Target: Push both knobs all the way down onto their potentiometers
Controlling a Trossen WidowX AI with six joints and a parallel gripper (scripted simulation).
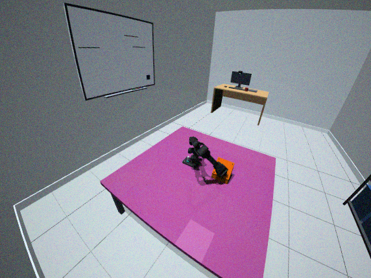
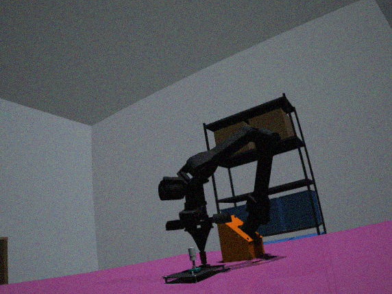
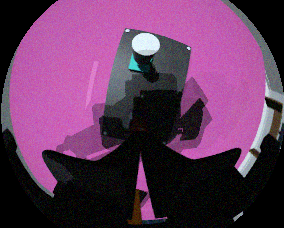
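Right now the red knob is 1 cm below my gripper tip.
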